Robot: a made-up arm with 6 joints. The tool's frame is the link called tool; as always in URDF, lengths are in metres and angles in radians.
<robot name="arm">
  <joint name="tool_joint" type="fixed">
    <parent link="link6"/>
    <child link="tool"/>
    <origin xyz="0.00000 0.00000 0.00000" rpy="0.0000 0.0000 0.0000"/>
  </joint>
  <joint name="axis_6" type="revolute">
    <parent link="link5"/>
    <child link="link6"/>
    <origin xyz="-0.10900 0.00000 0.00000" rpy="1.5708 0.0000 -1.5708"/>
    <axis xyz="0 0 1"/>
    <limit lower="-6.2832" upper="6.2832" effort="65" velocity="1.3"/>
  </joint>
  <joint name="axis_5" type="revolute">
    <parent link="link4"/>
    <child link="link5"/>
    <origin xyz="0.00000 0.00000 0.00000" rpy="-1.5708 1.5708 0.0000"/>
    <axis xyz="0 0 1"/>
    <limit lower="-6.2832" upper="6.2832" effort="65" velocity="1.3"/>
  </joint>
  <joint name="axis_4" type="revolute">
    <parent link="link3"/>
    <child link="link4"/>
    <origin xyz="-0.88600 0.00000 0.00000" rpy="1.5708 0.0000 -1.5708"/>
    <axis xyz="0 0 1"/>
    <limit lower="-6.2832" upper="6.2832" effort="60" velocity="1"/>
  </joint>
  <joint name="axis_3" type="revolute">
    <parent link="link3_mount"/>
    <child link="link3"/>
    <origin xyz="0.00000 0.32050 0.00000" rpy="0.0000 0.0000 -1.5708"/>
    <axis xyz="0 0 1"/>
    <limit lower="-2.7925" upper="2.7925" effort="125" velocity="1.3"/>
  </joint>
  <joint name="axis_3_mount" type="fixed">
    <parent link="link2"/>
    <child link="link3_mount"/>
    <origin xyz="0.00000 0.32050 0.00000" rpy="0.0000 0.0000 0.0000"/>
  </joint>
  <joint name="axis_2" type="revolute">
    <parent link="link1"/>
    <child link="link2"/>
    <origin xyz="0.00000 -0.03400 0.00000" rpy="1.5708 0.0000 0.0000"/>
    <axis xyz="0 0 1"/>
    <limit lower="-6.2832" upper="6.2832" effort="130" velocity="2.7"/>
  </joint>
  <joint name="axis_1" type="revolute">
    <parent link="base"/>
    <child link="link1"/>
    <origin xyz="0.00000 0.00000 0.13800" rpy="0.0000 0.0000 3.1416"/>
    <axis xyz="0 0 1"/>
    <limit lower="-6.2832" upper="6.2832" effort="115" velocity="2.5"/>
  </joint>
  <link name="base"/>
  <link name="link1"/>
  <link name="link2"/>
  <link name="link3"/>
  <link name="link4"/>
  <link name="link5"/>
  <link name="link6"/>
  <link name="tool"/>
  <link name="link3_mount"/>
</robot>
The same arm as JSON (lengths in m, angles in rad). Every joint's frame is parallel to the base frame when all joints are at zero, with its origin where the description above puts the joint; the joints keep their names.
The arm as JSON. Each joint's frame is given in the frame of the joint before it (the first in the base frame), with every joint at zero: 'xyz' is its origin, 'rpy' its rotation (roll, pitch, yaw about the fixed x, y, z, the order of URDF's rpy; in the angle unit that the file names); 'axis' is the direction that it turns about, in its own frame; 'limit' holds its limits. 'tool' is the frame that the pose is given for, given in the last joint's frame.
{
  "units": {
    "length": "m",
    "angle": "rad"
  },
  "joints": [
    {
      "name": "axis_1",
      "type": "revolute",
      "origin": {
        "xyz": [
          0.0,
          0.0,
          0.138
        ],
        "rpy": [
          0.0,
          0.0,
          0.0
        ]
      },
      "axis": [
        0.0,
        0.0,
        1.0
      ],
      "limit": {
        "lower": -6.2832,
        "upper": 6.2832
      }
    },
    {
      "name": "axis_2",
      "type": "revolute",
      "origin": {
        "xyz": [
          0.0,
          0.034,
          0.0
        ],
        "rpy": [
          0.0,
          0.0,
          0.0
        ]
      },
      "axis": [
        0.0,
        1.0,
        0.0
      ],
      "limit": {
        "lower": -6.2832,
        "upper": 6.2832
      }
    },
    {
      "name": "axis_3",
      "type": "revolute",
      "origin": {
        "xyz": [
          0.0,
          0.0,
          0.641
        ],
        "rpy": [
          0.0,
          0.0,
          0.0
        ]
      },
      "axis": [
        0.0,
        1.0,
        0.0
      ],
      "limit": {
        "lower": -2.7925,
        "upper": 2.7925
      }
    },
    {
      "name": "axis_4",
      "type": "revolute",
      "origin": {
        "xyz": [
          0.0,
          0.0,
          0.886
        ],
        "rpy": [
          0.0,
          0.0,
          0.0
        ]
      },
      "axis": [
        0.0,
        0.0,
        1.0
      ],
      "limit": {
        "lower": -6.2832,
        "upper": 6.2832
      }
    },
    {
      "name": "axis_5",
      "type": "revolute",
      "origin": {
        "xyz": [
          0.0,
          0.0,
          0.0
        ],
        "rpy": [
          0.0,
          0.0,
          0.0
        ]
      },
      "axis": [
        0.0,
        1.0,
        0.0
      ],
      "limit": {
        "lower": -6.2832,
        "upper": 6.2832
      }
    },
    {
      "name": "axis_6",
      "type": "revolute",
      "origin": {
        "xyz": [
          0.0,
          0.0,
          0.109
        ],
        "rpy": [
          0.0,
          0.0,
          0.0
        ]
      },
      "axis": [
        0.0,
        0.0,
        1.0
      ],
      "limit": {
        "lower": -6.2832,
        "upper": 6.2832
      }
    }
  ],
  "tool": {
    "origin": {
      "xyz": [
        0.0,
        0.0,
        0.0
      ],
      "rpy": [
        0.0,
        0.0,
        0.0
      ]
    }
  }
}

